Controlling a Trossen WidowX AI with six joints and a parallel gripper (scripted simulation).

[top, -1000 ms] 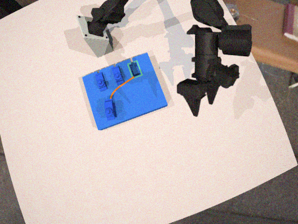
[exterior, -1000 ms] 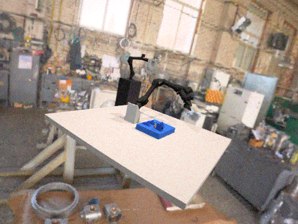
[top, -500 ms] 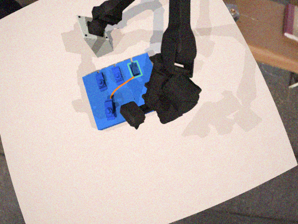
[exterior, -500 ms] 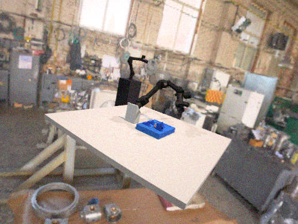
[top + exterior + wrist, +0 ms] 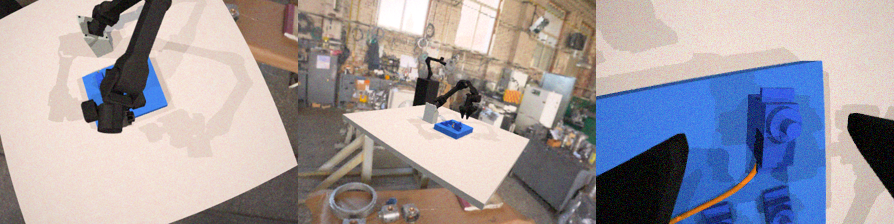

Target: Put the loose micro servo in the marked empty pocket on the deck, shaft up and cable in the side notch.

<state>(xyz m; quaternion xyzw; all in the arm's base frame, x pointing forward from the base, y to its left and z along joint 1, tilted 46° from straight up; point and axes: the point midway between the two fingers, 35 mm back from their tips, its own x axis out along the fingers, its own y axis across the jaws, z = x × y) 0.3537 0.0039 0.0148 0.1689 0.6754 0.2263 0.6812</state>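
My gripper tip is 6 cm past the blue deck, 4 cm to the right of it and 13 cm above it.
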